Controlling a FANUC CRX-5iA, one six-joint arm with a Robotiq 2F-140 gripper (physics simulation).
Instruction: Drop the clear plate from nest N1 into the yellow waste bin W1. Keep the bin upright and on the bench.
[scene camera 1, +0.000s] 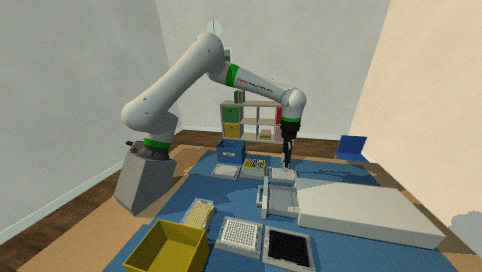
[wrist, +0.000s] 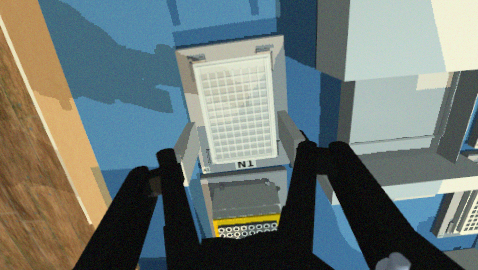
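Pixels of known places: gripper, fingertip midpoint: (scene camera 1: 284, 166) (wrist: 237, 129); arm's base, origin of the base link: (scene camera 1: 153, 156).
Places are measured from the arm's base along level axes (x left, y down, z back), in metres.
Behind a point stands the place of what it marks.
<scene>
The clear plate (scene camera 1: 283, 172) @[x 0.283, y 0.158, z -0.656 m] (wrist: 237, 107) @[x 0.277, y 0.155, z -0.666 m] is pale with a grid of wells and lies level in nest N1 (scene camera 1: 293, 180) (wrist: 186, 77) at the back of the bench. My gripper (scene camera 1: 286, 167) @[x 0.276, y 0.110, z -0.657 m] (wrist: 237, 129) @[x 0.276, y 0.110, z -0.657 m] is partly open, with its two fingertips to either side of the plate in the wrist view. Strips of nest show between fingertips and plate there, and in the scene view the tips appear above the plate, not around it. Nothing shows held between them. The yellow bin W1 (scene camera 1: 170, 250) @[x -0.251, y 0.177, z -0.311 m] stands upright at the front left of the bench; its inside shows no plate.
A yellow-topped rack (scene camera 1: 255, 163) @[x 0.247, y 0.104, z -0.492 m] (wrist: 246, 227) @[x 0.262, y 0.104, z -0.534 m] stands beside N1, with another nest (scene camera 1: 226, 171) @[x 0.188, y 0.161, z -0.325 m] and a blue bin (scene camera 1: 231, 151) @[x 0.300, y 0.084, z -0.314 m] further left. A large pale instrument (scene camera 1: 367, 207) @[x 0.094, y 0.098, z -0.981 m] with an open drawer (scene camera 1: 282, 197) @[x 0.104, y 0.168, z -0.666 m] is on the right. Other plates stand near the yellow bin.
</scene>
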